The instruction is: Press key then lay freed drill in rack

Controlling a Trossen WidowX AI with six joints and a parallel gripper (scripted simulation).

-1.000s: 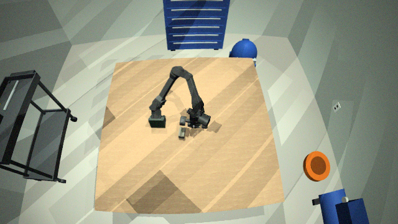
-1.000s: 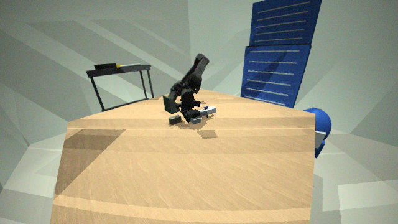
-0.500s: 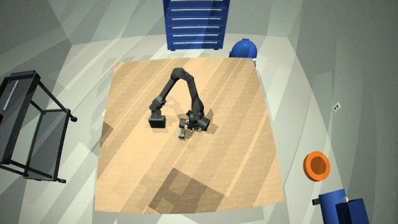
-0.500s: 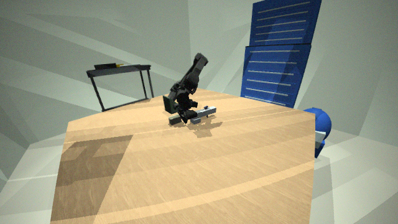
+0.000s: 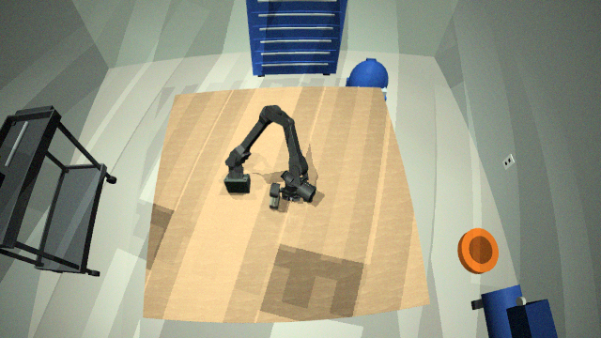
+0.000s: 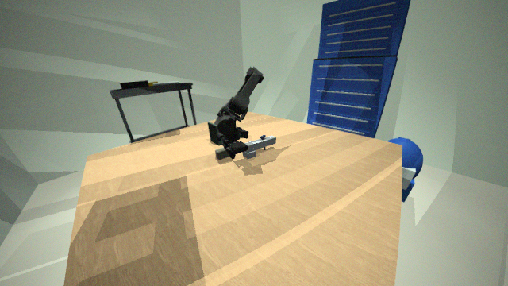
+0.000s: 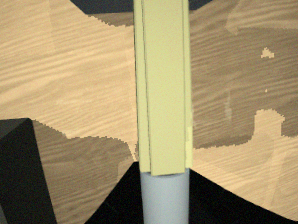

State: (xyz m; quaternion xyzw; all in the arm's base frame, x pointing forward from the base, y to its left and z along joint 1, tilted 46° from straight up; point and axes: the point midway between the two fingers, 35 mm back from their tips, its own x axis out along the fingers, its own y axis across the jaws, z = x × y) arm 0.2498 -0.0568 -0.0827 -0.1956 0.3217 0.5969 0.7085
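The drill lies 50 mm to the left of my gripper tip, 30 mm above it and 10 mm ahead of it. From my gripper tip the other things lie so: rack (80 mm behind); key (170 mm to the left, 40 mm ahead, 30 mm above); light grey block (150 mm to the left, 30 mm ahead, 20 mm above).
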